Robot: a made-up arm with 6 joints.
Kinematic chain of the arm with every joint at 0, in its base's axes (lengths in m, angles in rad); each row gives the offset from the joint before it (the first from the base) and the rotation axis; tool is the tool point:
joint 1: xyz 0 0 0.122 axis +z
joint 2: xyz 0 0.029 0 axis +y
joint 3: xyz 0 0 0.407 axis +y
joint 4: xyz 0 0 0.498 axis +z
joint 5: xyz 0 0 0 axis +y
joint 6: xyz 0 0 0.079 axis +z
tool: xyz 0 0 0
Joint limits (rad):
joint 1: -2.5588..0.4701
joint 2: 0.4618..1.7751
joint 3: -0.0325..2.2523
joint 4: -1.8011..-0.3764
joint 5: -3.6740..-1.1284
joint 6: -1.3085..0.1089
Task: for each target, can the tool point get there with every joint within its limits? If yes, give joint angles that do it. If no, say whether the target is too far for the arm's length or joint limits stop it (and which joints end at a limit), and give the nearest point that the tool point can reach.
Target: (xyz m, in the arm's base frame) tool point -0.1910 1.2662 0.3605
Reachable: no: too far | nearest point 0.4874 0.3670 0.2485 | short by 1.132 m
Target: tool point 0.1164 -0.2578 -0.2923
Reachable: yes | joints -1.5278 1.3710 2.0663 -1.3914 -1.3751 -0.3207
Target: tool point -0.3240 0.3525 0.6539
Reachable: no: joint limits stop it (at a limit: joint 1, joint 2, joint 3, joint 4, joint 5) | nearest point -0.2994 -0.1853 0.8811 | short by 0.584 m
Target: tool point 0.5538 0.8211 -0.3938
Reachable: no: too far | nearest point 0.6487 0.4468 -0.3150 | short by 0.394 m
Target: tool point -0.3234 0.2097 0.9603
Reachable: no: joint limits stop it (at a limit: joint 1, joint 2, joint 3, joint 4, joint 5) | nearest point -0.2994 -0.1853 0.8811 | short by 0.404 m
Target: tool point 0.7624 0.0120 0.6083
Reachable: yes | joints -0.1165 0.7280 0.5353 -1.2082 -1.3215 -0.0250
